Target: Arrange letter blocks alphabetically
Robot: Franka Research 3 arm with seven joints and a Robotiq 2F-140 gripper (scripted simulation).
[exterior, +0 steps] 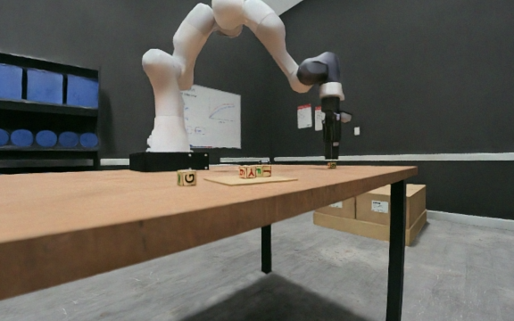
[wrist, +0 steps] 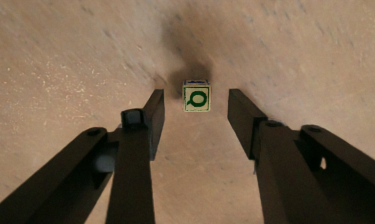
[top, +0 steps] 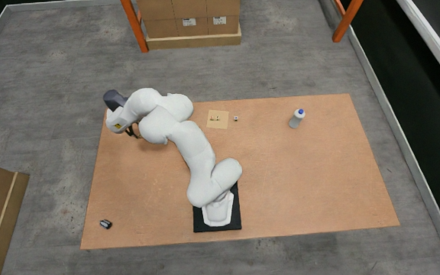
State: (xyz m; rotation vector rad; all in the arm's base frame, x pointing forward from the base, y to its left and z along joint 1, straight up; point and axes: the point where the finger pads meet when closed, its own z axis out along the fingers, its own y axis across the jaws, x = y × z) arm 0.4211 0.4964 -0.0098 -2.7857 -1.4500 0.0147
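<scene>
The block is 50 mm below my hand. Also, from my hand: pale yellow mat 120 mm ahead, 510 mm to the right, 60 mm below; then white bottle 60 mm ahead, 1030 mm to the right, 20 mm above; then black object 540 mm behind, 140 mm to the left, 50 mm below.
</scene>
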